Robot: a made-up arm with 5 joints. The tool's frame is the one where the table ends. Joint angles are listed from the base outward.
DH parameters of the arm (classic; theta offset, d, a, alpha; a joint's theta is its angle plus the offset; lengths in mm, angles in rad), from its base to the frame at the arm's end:
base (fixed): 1.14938 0 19.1 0
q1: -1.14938 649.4 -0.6 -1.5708
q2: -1.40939 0 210.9 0
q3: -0.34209 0 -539.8 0
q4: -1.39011 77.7 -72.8 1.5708
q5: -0.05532 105.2 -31 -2.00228
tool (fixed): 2.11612 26.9 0 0
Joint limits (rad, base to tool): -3.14..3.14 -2..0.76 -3.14..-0.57 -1.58..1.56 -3.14..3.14
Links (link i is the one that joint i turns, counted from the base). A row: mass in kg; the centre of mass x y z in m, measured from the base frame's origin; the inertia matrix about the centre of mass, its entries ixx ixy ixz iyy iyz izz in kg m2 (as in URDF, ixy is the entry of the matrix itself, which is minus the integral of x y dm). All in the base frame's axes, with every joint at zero. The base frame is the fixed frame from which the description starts. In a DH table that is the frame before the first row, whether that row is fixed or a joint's. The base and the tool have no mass.
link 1: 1.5; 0.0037 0.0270 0.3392; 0.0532 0 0.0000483 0.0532 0 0.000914
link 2: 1.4; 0.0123 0.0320 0.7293; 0.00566 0 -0.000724 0.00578 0 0.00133
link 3: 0.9; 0.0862 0.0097 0.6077; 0.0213 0 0.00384 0.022 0 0.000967
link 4: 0.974; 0.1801 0.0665 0.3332; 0.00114 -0.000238 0 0.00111 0 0.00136
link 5: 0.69; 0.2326 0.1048 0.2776; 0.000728 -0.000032 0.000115 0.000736 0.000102 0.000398
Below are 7 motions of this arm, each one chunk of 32 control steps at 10 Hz.
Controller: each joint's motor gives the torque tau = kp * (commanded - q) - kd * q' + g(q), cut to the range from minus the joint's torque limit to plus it. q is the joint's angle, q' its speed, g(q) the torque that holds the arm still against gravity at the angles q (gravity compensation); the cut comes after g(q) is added. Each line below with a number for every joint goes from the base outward.
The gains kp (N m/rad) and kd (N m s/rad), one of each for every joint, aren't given. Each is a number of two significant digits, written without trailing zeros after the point. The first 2 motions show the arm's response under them.
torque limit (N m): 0.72 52 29 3.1 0.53
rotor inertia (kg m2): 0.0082 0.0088 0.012 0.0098 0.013
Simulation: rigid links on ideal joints. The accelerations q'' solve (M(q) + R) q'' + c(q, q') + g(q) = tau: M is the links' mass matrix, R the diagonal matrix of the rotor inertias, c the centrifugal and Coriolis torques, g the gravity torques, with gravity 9.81 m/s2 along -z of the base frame. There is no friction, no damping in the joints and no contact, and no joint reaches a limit. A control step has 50 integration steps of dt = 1/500 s. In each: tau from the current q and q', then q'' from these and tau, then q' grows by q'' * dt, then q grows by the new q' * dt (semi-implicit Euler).
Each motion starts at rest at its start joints. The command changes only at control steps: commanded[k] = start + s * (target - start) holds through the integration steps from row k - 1 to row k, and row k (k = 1, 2, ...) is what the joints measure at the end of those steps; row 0 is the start. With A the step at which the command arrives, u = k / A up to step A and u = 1 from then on. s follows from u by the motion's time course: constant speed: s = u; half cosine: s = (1 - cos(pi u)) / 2; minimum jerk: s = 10 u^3 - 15 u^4 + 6 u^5; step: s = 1 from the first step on.
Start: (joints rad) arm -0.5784 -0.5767 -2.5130 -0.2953 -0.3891
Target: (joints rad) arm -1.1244 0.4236 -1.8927 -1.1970 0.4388
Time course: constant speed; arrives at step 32
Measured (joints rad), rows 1 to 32:
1: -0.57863 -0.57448 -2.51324 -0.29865 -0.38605
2: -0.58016 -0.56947 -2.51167 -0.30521 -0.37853
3: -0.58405 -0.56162 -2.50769 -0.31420 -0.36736
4: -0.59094 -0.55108 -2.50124 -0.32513 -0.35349
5: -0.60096 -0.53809 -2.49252 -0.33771 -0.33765
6: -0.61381 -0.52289 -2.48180 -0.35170 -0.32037
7: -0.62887 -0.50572 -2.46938 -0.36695 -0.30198
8: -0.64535 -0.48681 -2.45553 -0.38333 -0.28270
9: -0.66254 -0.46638 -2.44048 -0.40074 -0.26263
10: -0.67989 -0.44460 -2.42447 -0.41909 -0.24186
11: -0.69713 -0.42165 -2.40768 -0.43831 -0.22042
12: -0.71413 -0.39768 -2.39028 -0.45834 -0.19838
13: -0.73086 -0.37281 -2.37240 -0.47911 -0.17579
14: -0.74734 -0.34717 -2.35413 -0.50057 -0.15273
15: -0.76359 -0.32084 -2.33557 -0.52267 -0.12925
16: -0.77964 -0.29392 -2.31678 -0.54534 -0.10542
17: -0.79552 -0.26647 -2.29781 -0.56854 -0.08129
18: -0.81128 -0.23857 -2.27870 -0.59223 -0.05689
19: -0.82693 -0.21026 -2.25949 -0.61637 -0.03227
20: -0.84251 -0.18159 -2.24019 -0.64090 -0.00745
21: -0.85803 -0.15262 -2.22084 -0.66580 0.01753
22: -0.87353 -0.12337 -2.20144 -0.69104 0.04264
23: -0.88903 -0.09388 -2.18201 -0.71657 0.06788
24: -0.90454 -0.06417 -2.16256 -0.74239 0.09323
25: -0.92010 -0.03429 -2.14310 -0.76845 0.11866
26: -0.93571 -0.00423 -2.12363 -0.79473 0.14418
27: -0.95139 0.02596 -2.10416 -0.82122 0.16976
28: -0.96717 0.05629 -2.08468 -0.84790 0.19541
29: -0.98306 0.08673 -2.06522 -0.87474 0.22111
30: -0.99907 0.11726 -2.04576 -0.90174 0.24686
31: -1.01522 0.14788 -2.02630 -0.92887 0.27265
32: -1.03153 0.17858 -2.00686 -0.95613 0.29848
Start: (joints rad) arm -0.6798 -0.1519 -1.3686 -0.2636 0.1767
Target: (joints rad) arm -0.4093 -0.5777 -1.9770 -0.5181 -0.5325
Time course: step
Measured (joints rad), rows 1 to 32:
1: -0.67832 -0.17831 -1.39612 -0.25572 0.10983
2: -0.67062 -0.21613 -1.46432 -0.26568 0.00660
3: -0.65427 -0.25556 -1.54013 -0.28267 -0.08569
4: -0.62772 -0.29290 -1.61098 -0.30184 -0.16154
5: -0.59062 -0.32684 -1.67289 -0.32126 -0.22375
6: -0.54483 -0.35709 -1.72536 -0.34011 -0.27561
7: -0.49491 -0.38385 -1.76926 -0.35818 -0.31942
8: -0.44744 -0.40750 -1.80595 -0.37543 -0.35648
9: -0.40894 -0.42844 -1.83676 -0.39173 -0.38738
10: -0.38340 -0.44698 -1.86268 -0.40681 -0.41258
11: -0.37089 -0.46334 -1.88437 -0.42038 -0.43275
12: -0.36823 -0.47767 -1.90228 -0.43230 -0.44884
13: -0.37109 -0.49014 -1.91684 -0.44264 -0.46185
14: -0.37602 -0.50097 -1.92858 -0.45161 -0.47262
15: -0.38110 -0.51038 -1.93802 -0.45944 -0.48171
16: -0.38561 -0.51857 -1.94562 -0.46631 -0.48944
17: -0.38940 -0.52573 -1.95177 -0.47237 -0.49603
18: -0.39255 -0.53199 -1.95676 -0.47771 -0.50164
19: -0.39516 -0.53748 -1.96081 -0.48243 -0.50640
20: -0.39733 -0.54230 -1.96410 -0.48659 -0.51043
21: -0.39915 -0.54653 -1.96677 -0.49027 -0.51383
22: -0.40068 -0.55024 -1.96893 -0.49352 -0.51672
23: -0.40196 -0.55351 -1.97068 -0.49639 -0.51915
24: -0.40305 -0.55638 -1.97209 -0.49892 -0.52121
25: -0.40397 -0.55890 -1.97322 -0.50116 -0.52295
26: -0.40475 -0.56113 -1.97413 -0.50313 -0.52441
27: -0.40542 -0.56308 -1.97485 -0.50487 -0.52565
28: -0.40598 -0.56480 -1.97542 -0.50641 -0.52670
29: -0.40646 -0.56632 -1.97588 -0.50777 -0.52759
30: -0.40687 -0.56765 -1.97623 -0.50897 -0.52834
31: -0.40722 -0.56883 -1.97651 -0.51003 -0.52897
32: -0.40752 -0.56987 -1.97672 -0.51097 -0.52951
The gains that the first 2 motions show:
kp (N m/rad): 2.1 34 13 0.92 0.38
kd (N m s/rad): 0.94 29 8.3 0.8 0.22
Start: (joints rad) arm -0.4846 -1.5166 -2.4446 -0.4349 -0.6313
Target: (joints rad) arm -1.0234 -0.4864 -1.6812 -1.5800 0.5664
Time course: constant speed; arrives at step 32
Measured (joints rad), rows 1 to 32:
1: -0.48471 -1.51439 -2.44446 -0.43862 -0.62702
2: -0.48518 -1.50928 -2.44193 -0.44614 -0.61654
3: -0.48629 -1.50121 -2.43638 -0.45674 -0.60095
4: -0.48831 -1.49033 -2.42784 -0.46991 -0.58145
5: -0.49151 -1.47689 -2.41662 -0.48527 -0.55890
6: -0.49612 -1.46117 -2.40308 -0.50258 -0.53393
7: -0.50238 -1.44344 -2.38760 -0.52160 -0.50698
8: -0.51049 -1.42393 -2.37052 -0.54219 -0.47840
9: -0.52065 -1.40288 -2.35211 -0.56417 -0.44846
10: -0.53303 -1.38047 -2.33265 -0.58743 -0.41739
11: -0.54776 -1.35688 -2.31232 -0.61186 -0.38539
12: -0.56493 -1.33225 -2.29130 -0.63734 -0.35262
13: -0.58459 -1.30672 -2.26974 -0.66380 -0.31922
14: -0.60672 -1.28040 -2.24774 -0.69114 -0.28533
15: -0.63120 -1.25339 -2.22538 -0.71931 -0.25106
16: -0.65780 -1.22577 -2.20275 -0.74823 -0.21650
17: -0.68615 -1.19761 -2.17988 -0.77787 -0.18176
18: -0.71573 -1.16897 -2.15679 -0.80817 -0.14688
19: -0.74584 -1.13990 -2.13351 -0.83910 -0.11193
20: -0.77563 -1.11043 -2.11004 -0.87062 -0.07693
21: -0.80409 -1.08060 -2.08638 -0.90268 -0.04185
22: -0.83018 -1.05045 -2.06253 -0.93526 -0.00664
23: -0.85299 -1.02000 -2.03852 -0.96828 0.02879
24: -0.87194 -0.98930 -2.01440 -1.00168 0.06458
25: -0.88709 -0.95838 -1.99022 -1.03540 0.10087
26: -0.89929 -0.92731 -1.96606 -1.06935 0.13774
27: -0.91003 -0.89612 -1.94199 -1.10350 0.17513
28: -0.92077 -0.86485 -1.91801 -1.13782 0.21286
29: -0.93234 -0.83349 -1.89411 -1.17232 0.25069
30: -0.94474 -0.80204 -1.87023 -1.20699 0.28845
31: -0.95772 -0.77049 -1.84635 -1.24184 0.32611
32: -0.97107 -0.73887 -1.82245 -1.27685 0.36373

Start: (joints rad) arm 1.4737 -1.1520 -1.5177 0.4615 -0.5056
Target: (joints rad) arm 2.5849 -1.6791 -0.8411 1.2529 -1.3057
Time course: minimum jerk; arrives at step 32
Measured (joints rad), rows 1 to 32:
1: 1.47375 -1.15202 -1.51767 0.46152 -0.50562
2: 1.47411 -1.15215 -1.51748 0.46169 -0.50578
3: 1.47532 -1.15256 -1.51686 0.46224 -0.50636
4: 1.47807 -1.15345 -1.51549 0.46346 -0.50774
5: 1.48312 -1.15506 -1.51302 0.46569 -0.51037
6: 1.49120 -1.15761 -1.50908 0.46928 -0.51474
7: 1.50297 -1.16132 -1.50334 0.47454 -0.52128
8: 1.51899 -1.16639 -1.49550 0.48180 -0.53039
9: 1.53967 -1.17298 -1.48534 0.49130 -0.54240
10: 1.56527 -1.18124 -1.47267 0.50325 -0.55754
11: 1.59590 -1.19125 -1.45740 0.51781 -0.57596
12: 1.63151 -1.20306 -1.43949 0.53504 -0.59771
13: 1.67190 -1.21666 -1.41899 0.55497 -0.62275
14: 1.71672 -1.23201 -1.39600 0.57752 -0.65095
15: 1.76551 -1.24902 -1.37069 0.60259 -0.68208
16: 1.81769 -1.26755 -1.34331 0.62999 -0.71585
17: 1.87258 -1.28743 -1.31413 0.65947 -0.75190
18: 1.92944 -1.30846 -1.28349 0.69076 -0.78980
19: 1.98748 -1.33040 -1.25177 0.72350 -0.82906
20: 2.04589 -1.35299 -1.21936 0.75733 -0.86919
21: 2.10384 -1.37595 -1.18668 0.79185 -0.90963
22: 2.16051 -1.39901 -1.15418 0.82665 -0.94982
23: 2.21512 -1.42187 -1.12227 0.86129 -0.98922
24: 2.26694 -1.44427 -1.09138 0.89535 -1.02728
25: 2.31531 -1.46592 -1.06191 0.92842 -1.06349
26: 2.35967 -1.48659 -1.03421 0.96012 -1.09740
27: 2.39956 -1.50607 -1.00858 0.99011 -1.12861
28: 2.43465 -1.52418 -0.98526 1.01810 -1.15681
29: 2.46480 -1.54080 -0.96441 1.04388 -1.18179
30: 2.49002 -1.55587 -0.94609 1.06730 -1.20346
31: 2.51054 -1.56938 -0.93025 1.08833 -1.22187
32: 2.52685 -1.58143 -0.91674 1.10705 -1.23722

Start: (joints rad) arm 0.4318 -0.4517 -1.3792 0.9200 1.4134
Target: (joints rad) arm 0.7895 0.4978 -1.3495 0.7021 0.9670
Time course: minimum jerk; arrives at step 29
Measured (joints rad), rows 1 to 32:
1: 0.43180 -0.45167 -1.37922 0.91997 1.41339
2: 0.43185 -0.45141 -1.37934 0.91978 1.41327
3: 0.43201 -0.45058 -1.37966 0.91921 1.41285
4: 0.43243 -0.44873 -1.38023 0.91809 1.41184
5: 0.43330 -0.44536 -1.38105 0.91625 1.40991
6: 0.43486 -0.43993 -1.38209 0.91357 1.40672
7: 0.43735 -0.43196 -1.38328 0.90999 1.40196
8: 0.44100 -0.42101 -1.38454 0.90549 1.39537
9: 0.44602 -0.40671 -1.38577 0.90008 1.38675
10: 0.45255 -0.38880 -1.38687 0.89379 1.37596
11: 0.46070 -0.36712 -1.38777 0.88669 1.36293
12: 0.47048 -0.34163 -1.38839 0.87889 1.34770
13: 0.48187 -0.31241 -1.38865 0.87049 1.33035
14: 0.49478 -0.27964 -1.38851 0.86162 1.31104
15: 0.50911 -0.24361 -1.38794 0.85243 1.29002
16: 0.52470 -0.20473 -1.38691 0.84305 1.26757
17: 0.54142 -0.16348 -1.38541 0.83365 1.24405
18: 0.55911 -0.12041 -1.38345 0.82438 1.21983
19: 0.57763 -0.07612 -1.38107 0.81536 1.19531
20: 0.59681 -0.03128 -1.37829 0.80674 1.17091
21: 0.61652 0.01345 -1.37516 0.79863 1.14704
22: 0.63660 0.05742 -1.37176 0.79113 1.12408
23: 0.65687 0.09999 -1.36815 0.78429 1.10239
24: 0.67716 0.14058 -1.36443 0.77817 1.08229
25: 0.69726 0.17869 -1.36068 0.77278 1.06402
26: 0.71696 0.21392 -1.35702 0.76808 1.04775
27: 0.73602 0.24600 -1.35356 0.76401 1.03357
28: 0.75418 0.27483 -1.35041 0.76045 1.02147
29: 0.77121 0.30049 -1.34769 0.75723 1.01132
30: 0.78689 0.32324 -1.34551 0.75416 1.00289
31: 0.80103 0.34337 -1.34386 0.75113 0.99590
32: 0.81349 0.36118 -1.34268 0.74812 0.99010

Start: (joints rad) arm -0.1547 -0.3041 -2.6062 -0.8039 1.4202
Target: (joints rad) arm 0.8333 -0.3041 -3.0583 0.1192 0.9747
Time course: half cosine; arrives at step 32
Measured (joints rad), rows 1 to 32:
1: -0.15436 -0.30407 -2.60628 -0.80372 1.42011
2: -0.15293 -0.30397 -2.60666 -0.80297 1.41969
3: -0.14968 -0.30380 -2.60757 -0.80123 1.41868
4: -0.14404 -0.30358 -2.60926 -0.79812 1.41683
5: -0.13557 -0.30332 -2.61193 -0.79333 1.41393
6: -0.12396 -0.30304 -2.61576 -0.78659 1.40980
7: -0.10902 -0.30276 -2.62087 -0.77769 1.40432
8: -0.09067 -0.30248 -2.62735 -0.76647 1.39741
9: -0.06891 -0.30224 -2.63526 -0.75281 1.38901
10: -0.04383 -0.30202 -2.64462 -0.73666 1.37912
11: -0.01556 -0.30184 -2.65542 -0.71800 1.36775
12: 0.01569 -0.30170 -2.66761 -0.69686 1.35495
13: 0.04968 -0.30162 -2.68115 -0.67330 1.34080
14: 0.08612 -0.30158 -2.69594 -0.64744 1.32539
15: 0.12470 -0.30159 -2.71189 -0.61943 1.30885
16: 0.16510 -0.30166 -2.72887 -0.58946 1.29130
17: 0.20696 -0.30178 -2.74674 -0.55773 1.27290
18: 0.24993 -0.30195 -2.76535 -0.52449 1.25382
19: 0.29366 -0.30217 -2.78454 -0.49001 1.23424
20: 0.33777 -0.30243 -2.80414 -0.45456 1.21435
21: 0.38191 -0.30273 -2.82396 -0.41846 1.19433
22: 0.42573 -0.30307 -2.84383 -0.38202 1.17439
23: 0.46887 -0.30343 -2.86354 -0.34556 1.15472
24: 0.51099 -0.30380 -2.88292 -0.30941 1.13551
25: 0.55175 -0.30420 -2.90179 -0.27388 1.11697
26: 0.59080 -0.30459 -2.91995 -0.23931 1.09926
27: 0.62783 -0.30499 -2.93723 -0.20599 1.08257
28: 0.66249 -0.30538 -2.95347 -0.17423 1.06706
29: 0.69447 -0.30576 -2.96852 -0.14432 1.05288
30: 0.72345 -0.30612 -2.98222 -0.11651 1.04016
31: 0.74911 -0.30646 -2.99445 -0.09105 1.02902
32: 0.77118 -0.30677 -3.00510 -0.06817 1.01955

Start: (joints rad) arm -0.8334 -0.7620 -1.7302 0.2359 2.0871
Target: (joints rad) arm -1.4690 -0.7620 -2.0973 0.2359 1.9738
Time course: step
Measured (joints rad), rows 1 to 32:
1: -0.92095 -0.75497 -1.76317 0.24639 2.08598
2: -1.04707 -0.75345 -1.80578 0.25230 2.07459
3: -1.14447 -0.75379 -1.84685 0.25359 2.05895
4: -1.21553 -0.75497 -1.88427 0.25237 2.04350
5: -1.26850 -0.75648 -1.91738 0.24996 2.02974
6: -1.30902 -0.75801 -1.94612 0.24716 2.01802
7: -1.34066 -0.75941 -1.97071 0.24442 2.00832
8: -1.36572 -0.76060 -1.99156 0.24196 2.00044
9: -1.38575 -0.76158 -2.00912 0.23986 1.99414
10: -1.40186 -0.76234 -2.02384 0.23814 1.98915
11: -1.41485 -0.76292 -2.03613 0.23678 1.98526
12: -1.42535 -0.76334 -2.04639 0.23572 1.98223
13: -1.43383 -0.76363 -2.05493 0.23493 1.97991
14: -1.44068 -0.76381 -2.06204 0.23436 1.97814
15: -1.44621 -0.76391 -2.06795 0.23396 1.97680
16: -1.45067 -0.76395 -2.07287 0.23370 1.97580
17: -1.45426 -0.76394 -2.07696 0.23355 1.97506
18: -1.45715 -0.76390 -2.08036 0.23349 1.97452
19: -1.45948 -0.76383 -2.08318 0.23348 1.97413
20: -1.46135 -0.76374 -2.08553 0.23353 1.97385
21: -1.46285 -0.76365 -2.08749 0.23361 1.97367
22: -1.46405 -0.76354 -2.08912 0.23372 1.97355
23: -1.46502 -0.76344 -2.09047 0.23384 1.97347
24: -1.46580 -0.76333 -2.09160 0.23396 1.97343
25: -1.46642 -0.76323 -2.09254 0.23410 1.97342
26: -1.46693 -0.76313 -2.09332 0.23423 1.97342
27: -1.46733 -0.76303 -2.09398 0.23436 1.97344
28: -1.46765 -0.76294 -2.09452 0.23449 1.97346
29: -1.46792 -0.76285 -2.09497 0.23461 1.97348
30: -1.46813 -0.76278 -2.09535 0.23472 1.97351
31: -1.46830 -0.76270 -2.09567 0.23483 1.97354
32: -1.46843 -0.76263 -2.09593 0.23493 1.97357

